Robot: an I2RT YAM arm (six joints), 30 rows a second.
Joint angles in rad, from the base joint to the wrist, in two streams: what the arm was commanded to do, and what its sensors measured. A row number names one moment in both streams.
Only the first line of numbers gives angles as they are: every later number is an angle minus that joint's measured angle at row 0.
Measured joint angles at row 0:
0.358, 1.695, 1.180, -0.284, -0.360, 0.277
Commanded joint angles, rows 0 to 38:
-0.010, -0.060, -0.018, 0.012, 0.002, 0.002
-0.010, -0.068, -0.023, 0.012, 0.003, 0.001
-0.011, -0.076, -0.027, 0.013, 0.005, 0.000
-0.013, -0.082, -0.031, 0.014, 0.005, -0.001
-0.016, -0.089, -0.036, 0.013, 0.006, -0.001
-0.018, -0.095, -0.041, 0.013, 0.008, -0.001
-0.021, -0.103, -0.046, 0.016, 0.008, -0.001
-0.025, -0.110, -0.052, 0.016, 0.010, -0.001
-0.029, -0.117, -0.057, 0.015, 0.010, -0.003
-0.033, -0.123, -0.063, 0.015, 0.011, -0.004
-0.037, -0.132, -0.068, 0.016, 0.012, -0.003
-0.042, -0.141, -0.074, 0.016, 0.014, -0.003
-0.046, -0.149, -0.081, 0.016, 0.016, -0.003
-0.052, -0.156, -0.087, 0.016, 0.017, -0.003
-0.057, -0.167, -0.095, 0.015, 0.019, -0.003
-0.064, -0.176, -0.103, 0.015, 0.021, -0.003
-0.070, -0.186, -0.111, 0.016, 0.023, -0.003
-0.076, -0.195, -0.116, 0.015, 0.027, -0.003
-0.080, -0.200, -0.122, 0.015, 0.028, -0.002
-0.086, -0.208, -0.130, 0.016, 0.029, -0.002
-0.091, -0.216, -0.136, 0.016, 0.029, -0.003
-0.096, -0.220, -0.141, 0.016, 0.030, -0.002
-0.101, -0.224, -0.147, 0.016, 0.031, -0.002
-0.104, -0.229, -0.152, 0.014, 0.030, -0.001
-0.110, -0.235, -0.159, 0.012, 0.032, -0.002
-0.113, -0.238, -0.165, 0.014, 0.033, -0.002
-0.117, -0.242, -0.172, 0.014, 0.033, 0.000
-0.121, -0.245, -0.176, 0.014, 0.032, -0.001
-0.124, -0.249, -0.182, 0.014, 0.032, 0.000
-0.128, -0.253, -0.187, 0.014, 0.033, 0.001
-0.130, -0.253, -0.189, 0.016, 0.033, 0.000
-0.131, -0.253, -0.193, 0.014, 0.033, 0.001
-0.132, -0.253, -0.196, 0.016, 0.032, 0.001
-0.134, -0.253, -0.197, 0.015, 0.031, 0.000
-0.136, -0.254, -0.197, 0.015, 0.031, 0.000
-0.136, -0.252, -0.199, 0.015, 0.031, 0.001
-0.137, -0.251, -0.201, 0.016, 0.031, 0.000
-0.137, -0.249, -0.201, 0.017, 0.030, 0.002
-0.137, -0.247, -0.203, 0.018, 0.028, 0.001
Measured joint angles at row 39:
-0.132, -0.235, -0.191, 0.014, 0.027, -0.001
